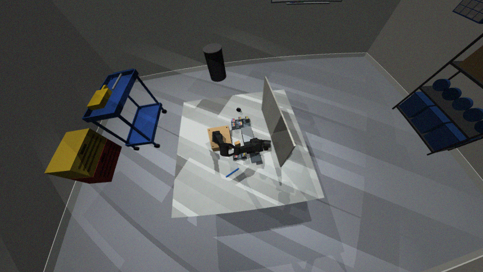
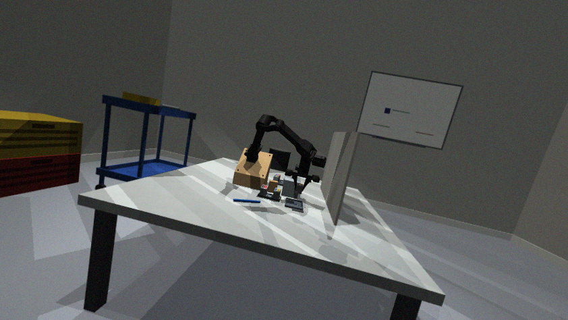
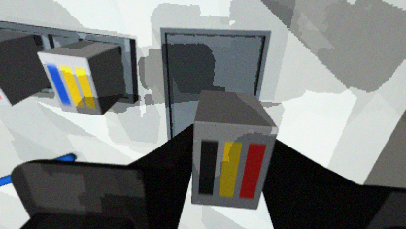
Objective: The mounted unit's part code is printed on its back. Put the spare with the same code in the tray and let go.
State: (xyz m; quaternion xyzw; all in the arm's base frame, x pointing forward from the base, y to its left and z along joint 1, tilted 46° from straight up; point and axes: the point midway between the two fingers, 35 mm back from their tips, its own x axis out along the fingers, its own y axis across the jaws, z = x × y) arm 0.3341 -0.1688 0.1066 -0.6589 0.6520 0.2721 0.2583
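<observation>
My gripper tip is 80 mm above the flat grey tray and 10 mm past it. The rest, counted from my gripper tip: tall upright panel 200 mm to the left, 190 mm ahead, 140 mm above; then grey mounted unit 200 mm to the left, 50 mm behind, 30 mm below; then grey spare block 20 mm above.
</observation>
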